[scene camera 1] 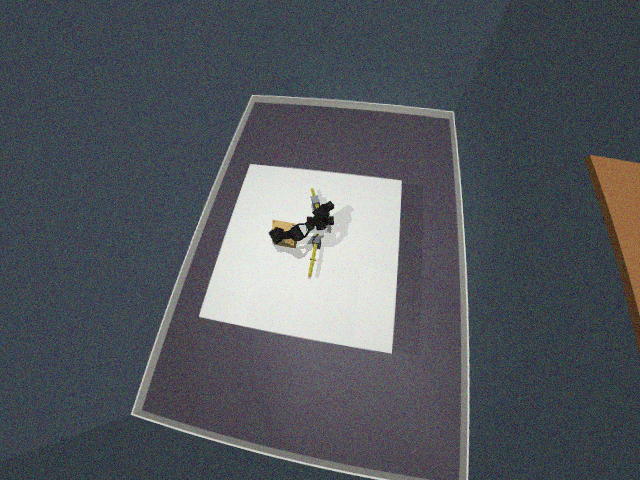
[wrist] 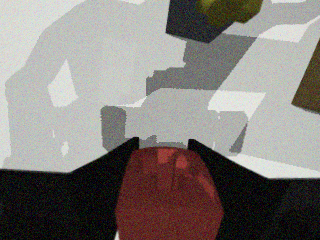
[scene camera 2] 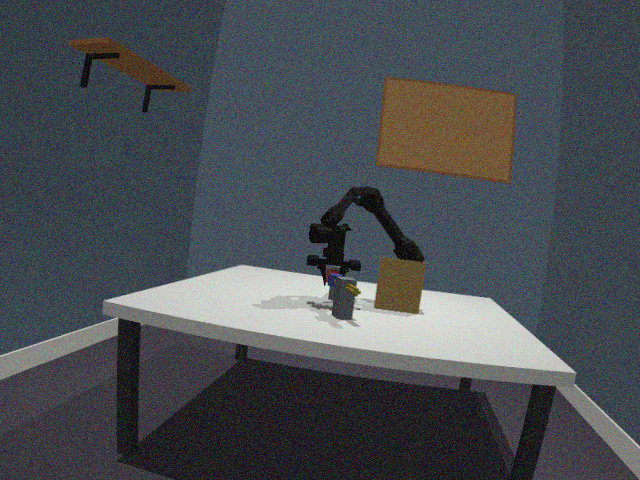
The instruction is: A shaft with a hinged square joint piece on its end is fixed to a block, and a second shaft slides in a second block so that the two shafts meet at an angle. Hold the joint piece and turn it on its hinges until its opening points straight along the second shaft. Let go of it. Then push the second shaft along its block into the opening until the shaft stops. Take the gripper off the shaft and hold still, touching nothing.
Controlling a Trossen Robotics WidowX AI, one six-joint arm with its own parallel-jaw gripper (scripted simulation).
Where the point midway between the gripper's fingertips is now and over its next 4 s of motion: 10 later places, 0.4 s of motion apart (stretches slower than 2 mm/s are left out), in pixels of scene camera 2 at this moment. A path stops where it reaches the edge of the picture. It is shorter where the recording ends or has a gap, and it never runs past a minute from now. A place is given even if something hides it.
The gripper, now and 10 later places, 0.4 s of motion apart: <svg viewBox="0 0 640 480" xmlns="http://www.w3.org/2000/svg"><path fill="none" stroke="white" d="M330 286L332 288L333 287L333 280L333 272L333 261L335 252L338 242L337 242L337 245L337 249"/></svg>
